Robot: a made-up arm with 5 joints. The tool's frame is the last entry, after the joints. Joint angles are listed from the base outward. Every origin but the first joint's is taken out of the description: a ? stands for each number. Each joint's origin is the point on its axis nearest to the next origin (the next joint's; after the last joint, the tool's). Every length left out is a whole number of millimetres.
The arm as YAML. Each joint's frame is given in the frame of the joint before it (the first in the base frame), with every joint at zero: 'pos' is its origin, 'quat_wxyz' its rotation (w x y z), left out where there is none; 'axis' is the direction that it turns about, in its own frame. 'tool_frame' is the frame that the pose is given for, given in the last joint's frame.
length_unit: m
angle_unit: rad
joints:
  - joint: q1
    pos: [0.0, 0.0, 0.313]
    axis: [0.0, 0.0, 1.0]
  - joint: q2
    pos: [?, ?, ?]
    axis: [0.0, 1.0, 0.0]
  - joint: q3
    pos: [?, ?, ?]
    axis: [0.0, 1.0, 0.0]
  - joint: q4
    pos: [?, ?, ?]
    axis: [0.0, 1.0, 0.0]
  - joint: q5
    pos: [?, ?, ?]
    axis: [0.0, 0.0, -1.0]
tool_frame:
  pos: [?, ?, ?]
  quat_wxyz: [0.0, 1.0, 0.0, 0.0]
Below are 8 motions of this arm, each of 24 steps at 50 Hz.
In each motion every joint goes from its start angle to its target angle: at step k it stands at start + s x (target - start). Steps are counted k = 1, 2, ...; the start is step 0. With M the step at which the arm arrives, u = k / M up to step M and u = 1 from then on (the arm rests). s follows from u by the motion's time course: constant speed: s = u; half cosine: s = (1 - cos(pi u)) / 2; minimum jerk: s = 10 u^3 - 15 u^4 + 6 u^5.
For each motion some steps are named. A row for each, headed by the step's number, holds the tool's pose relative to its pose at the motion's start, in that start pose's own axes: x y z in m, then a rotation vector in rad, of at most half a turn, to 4 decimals.
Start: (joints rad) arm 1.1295 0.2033 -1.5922 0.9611 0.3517
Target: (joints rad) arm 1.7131 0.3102 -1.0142 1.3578 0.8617
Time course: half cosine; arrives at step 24
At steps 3, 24:
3: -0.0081 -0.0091 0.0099 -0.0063 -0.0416 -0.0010
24: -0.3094 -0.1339 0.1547 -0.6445 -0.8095 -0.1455

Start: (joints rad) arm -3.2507 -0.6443 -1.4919 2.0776 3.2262
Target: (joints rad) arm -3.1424 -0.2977 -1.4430 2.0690 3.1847
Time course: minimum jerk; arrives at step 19
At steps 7, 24:
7: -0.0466 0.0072 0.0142 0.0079 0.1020 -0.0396
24: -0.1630 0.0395 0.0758 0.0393 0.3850 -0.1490

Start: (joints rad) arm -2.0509 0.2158 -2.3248 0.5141 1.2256
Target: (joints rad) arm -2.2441 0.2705 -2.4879 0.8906 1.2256
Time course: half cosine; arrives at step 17
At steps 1, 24:
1: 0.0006 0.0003 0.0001 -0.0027 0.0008 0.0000
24: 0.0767 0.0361 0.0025 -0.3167 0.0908 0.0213

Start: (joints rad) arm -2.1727 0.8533 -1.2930 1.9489 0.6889
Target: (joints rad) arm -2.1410 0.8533 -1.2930 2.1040 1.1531
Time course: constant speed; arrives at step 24
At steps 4, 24:
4: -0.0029 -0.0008 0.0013 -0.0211 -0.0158 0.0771
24: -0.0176 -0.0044 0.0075 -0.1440 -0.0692 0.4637

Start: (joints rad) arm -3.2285 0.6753 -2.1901 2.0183 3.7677
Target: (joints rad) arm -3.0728 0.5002 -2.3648 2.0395 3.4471
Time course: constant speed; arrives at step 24
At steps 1, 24:
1: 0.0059 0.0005 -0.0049 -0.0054 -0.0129 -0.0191
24: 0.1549 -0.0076 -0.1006 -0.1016 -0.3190 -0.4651

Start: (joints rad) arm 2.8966 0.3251 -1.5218 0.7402 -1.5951
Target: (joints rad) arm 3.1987 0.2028 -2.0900 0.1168 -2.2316
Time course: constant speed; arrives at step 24
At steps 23, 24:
23: 0.1305 0.0318 -0.3154 -1.2986 -0.1482 -0.6668
24: 0.1334 0.0271 -0.3297 -1.3558 -0.1670 -0.6802

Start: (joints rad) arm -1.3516 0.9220 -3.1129 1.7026 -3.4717
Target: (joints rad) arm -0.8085 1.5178 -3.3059 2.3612 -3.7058
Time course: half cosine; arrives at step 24
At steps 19, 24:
19: 0.0783 0.3634 0.2874 -0.4029 0.8519 -0.6997
24: 0.1056 0.4043 0.3089 -0.4312 0.9558 -0.7808

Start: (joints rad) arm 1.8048 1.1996 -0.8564 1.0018 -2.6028
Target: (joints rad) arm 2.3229 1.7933 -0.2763 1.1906 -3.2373
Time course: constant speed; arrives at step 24
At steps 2, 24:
2: 0.0045 0.0122 0.0320 0.0928 0.0781 -0.0601
24: 0.1159 -0.0441 0.2674 0.7832 1.1881 -0.2780

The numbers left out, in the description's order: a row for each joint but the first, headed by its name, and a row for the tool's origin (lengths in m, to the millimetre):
q2: 0.0 0.0 0.0
q3: 0.077 0.0 0.412
q4: 0.061 0.0 -0.27
q5: 0.052 0.0 -0.066
tool: 0.0 0.0 0.0

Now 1 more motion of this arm.
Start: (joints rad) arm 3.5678 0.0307 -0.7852 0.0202 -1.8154
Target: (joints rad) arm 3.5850 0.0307 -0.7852 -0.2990 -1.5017
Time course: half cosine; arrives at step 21
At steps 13, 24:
13: 0.0014 0.0138 -0.0128 -0.2174 -0.0212 0.2055
24: 0.0023 0.0192 -0.0197 -0.3204 -0.0146 0.3002

